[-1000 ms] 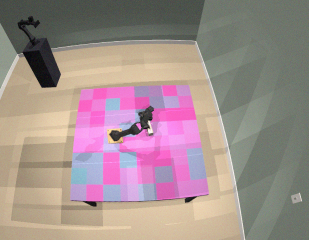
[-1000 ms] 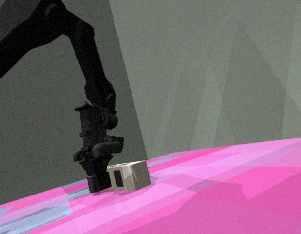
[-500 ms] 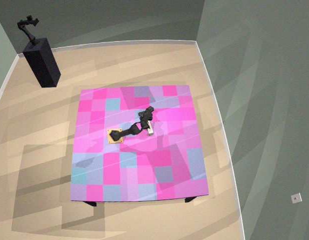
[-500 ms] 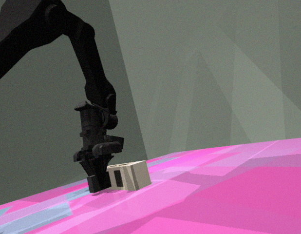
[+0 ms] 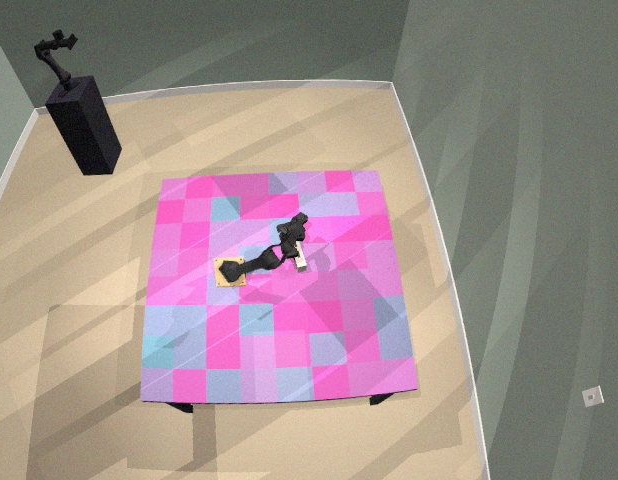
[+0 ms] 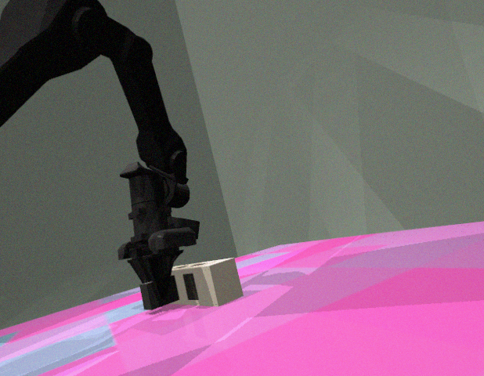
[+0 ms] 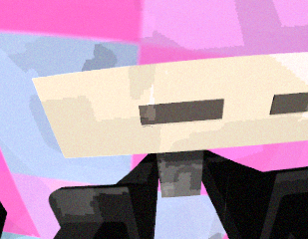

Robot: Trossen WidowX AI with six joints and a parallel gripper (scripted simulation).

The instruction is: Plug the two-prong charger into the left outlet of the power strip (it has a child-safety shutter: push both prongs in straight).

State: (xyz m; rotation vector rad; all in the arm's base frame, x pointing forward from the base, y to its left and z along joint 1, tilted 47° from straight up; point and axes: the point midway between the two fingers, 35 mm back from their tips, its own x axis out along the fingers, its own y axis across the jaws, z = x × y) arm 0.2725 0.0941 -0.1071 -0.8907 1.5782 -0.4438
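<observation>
Right now my gripper tip is 20 mm short of the two-prong charger, 10 mm to the right of it and 10 mm below it.
</observation>
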